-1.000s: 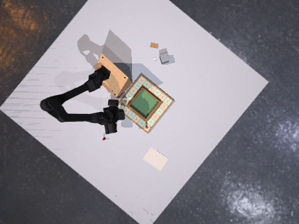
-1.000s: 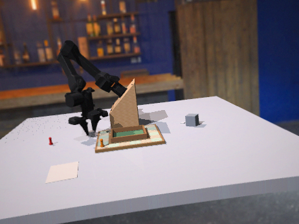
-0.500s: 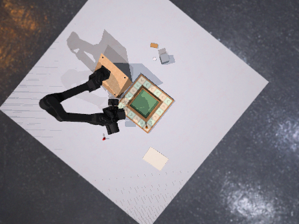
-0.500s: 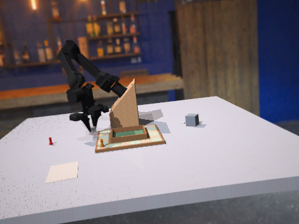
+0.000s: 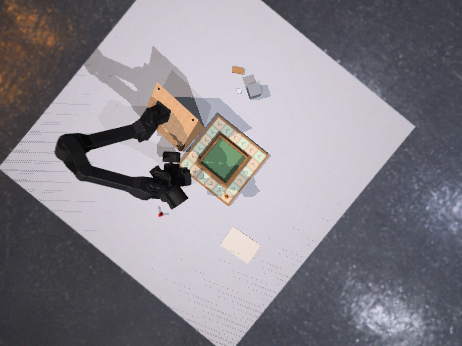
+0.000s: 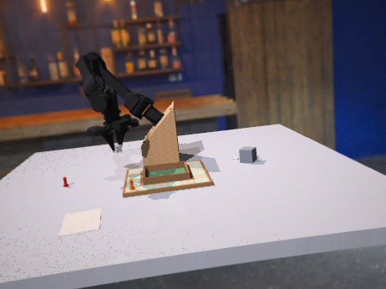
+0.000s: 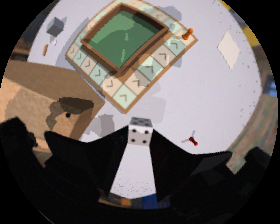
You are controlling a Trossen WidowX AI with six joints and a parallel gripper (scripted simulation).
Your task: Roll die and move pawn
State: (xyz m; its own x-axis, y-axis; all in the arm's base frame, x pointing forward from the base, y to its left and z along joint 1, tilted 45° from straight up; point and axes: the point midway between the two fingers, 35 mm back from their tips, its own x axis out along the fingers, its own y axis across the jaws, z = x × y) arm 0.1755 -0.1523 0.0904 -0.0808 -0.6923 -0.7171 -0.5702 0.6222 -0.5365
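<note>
Now: the orange pawn 220 mm ahead of my gripper tip, 70 mm below it and 50 mm to the left of it. Also, from my gripper tip: white die right at my gripper tip; green dice tray 160 mm to the left, 110 mm ahead, 90 mm below; red pawn 190 mm to the right, 80 mm below, 50 mm ahead.
</note>
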